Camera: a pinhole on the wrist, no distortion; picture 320 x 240 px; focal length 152.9 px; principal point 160.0 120.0 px. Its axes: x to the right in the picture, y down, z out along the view. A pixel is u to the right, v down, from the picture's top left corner.
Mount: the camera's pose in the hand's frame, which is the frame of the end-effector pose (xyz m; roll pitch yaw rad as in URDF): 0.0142 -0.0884 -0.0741 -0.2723 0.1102 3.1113
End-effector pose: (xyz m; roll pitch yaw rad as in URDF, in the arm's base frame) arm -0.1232 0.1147 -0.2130 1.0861 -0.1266 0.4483
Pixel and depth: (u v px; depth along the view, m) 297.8 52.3 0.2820
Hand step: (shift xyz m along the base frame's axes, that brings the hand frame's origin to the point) -0.1646 -0.2951 0.0279
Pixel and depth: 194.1 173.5 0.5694
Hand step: 0.1048 -0.5672 -0.2112
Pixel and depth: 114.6 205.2 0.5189
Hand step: 0.3707 -0.4409 -0.2661
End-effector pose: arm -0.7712 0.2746 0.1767 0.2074 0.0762 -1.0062
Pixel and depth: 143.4 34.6 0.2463
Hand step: -0.0387 -0.0568 0.1910
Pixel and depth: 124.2 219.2 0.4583
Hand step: -0.4206 -0.3644 0.1819
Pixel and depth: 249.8 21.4 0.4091
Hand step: -0.1394 0.1987 0.3867
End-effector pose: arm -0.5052 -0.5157 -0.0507 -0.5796 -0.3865 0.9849
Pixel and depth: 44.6 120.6 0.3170
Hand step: 0.0550 0.0619 0.3710
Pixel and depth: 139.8 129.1 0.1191
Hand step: 0.0575 -0.0667 0.1015
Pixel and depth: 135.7 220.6 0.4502
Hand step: 0.1262 -0.2768 0.4855
